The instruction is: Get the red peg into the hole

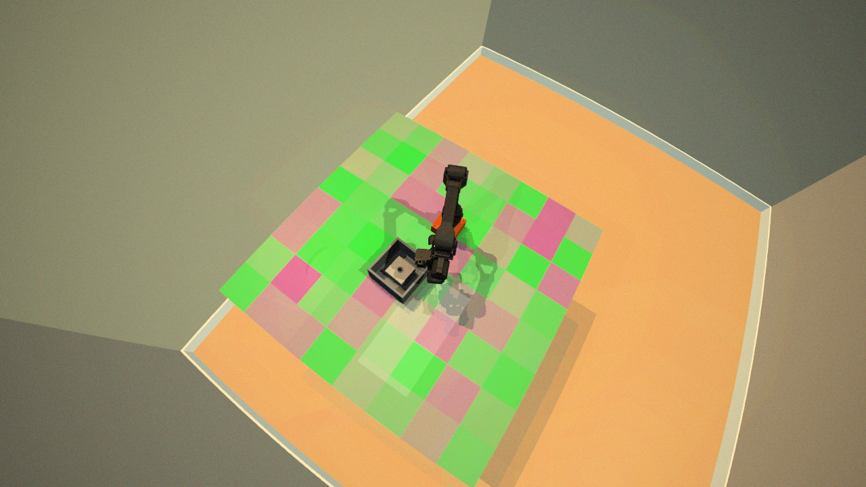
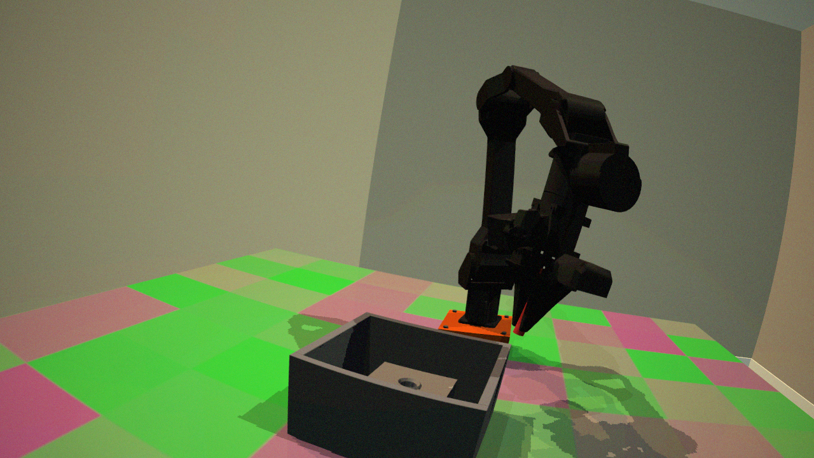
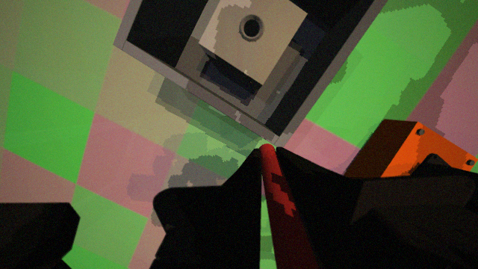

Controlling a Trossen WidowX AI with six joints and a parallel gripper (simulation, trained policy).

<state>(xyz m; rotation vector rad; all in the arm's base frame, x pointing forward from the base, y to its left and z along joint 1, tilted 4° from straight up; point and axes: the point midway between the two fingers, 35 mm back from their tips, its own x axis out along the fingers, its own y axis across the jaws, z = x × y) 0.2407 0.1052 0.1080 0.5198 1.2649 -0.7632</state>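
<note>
Right now the dark box is 100 mm below my gripper tip, 90 mm to the right of it and 80 mm ahead of it. Round my gripper tip: red peg (30 mm above, 10 mm to the left, 10 mm behind).
</note>
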